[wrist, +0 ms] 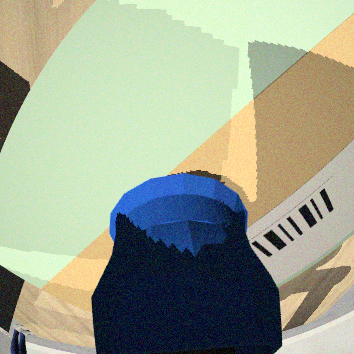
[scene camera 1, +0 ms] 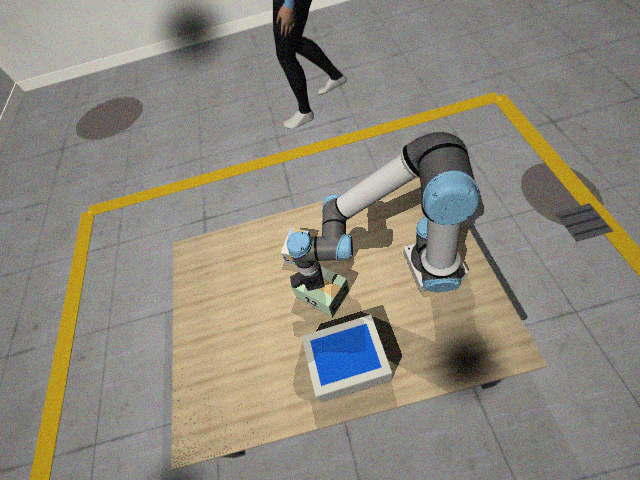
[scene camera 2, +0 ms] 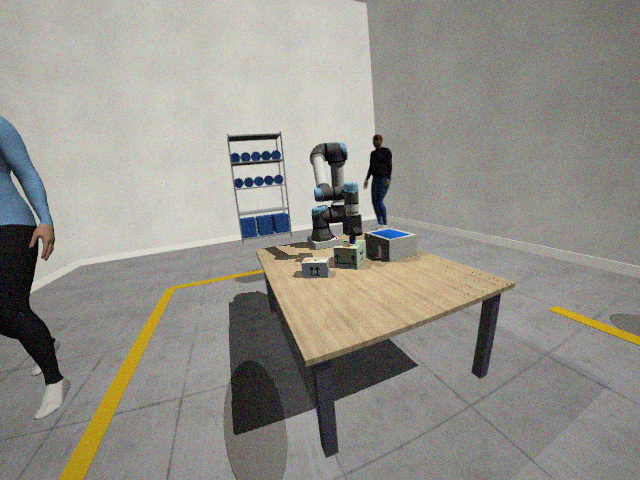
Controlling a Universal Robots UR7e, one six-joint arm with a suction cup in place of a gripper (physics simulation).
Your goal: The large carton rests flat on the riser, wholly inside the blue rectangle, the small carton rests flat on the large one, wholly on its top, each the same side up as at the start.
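The large carton point(scene camera 1: 332, 291) point(scene camera 2: 350, 256) point(wrist: 105, 123), pale green with a tan tape strip and a barcode label, rests flat on the wooden table point(scene camera 1: 223, 381) point(scene camera 2: 390, 305). My suction cup point(wrist: 179, 200) point(scene camera 2: 352, 239) sits just above its top, over the tape, with suction off; I cannot tell whether it touches. The small carton point(scene camera 1: 286, 249) point(scene camera 2: 314, 268), white and blue, lies on the table beyond it and is partly hidden by the wrist in scene camera 1. The grey riser point(scene camera 1: 309, 343) point(scene camera 2: 404, 248) with the blue rectangle point(scene camera 1: 347, 354) point(scene camera 2: 391, 233) stands close by and bears nothing.
The arm's base point(scene camera 1: 439, 271) is bolted on the table's right side. A person point(scene camera 1: 294, 48) point(scene camera 2: 380, 176) walks outside the yellow floor line point(scene camera 1: 270, 159). A shelf rack point(scene camera 2: 253, 137) stands by the back wall.
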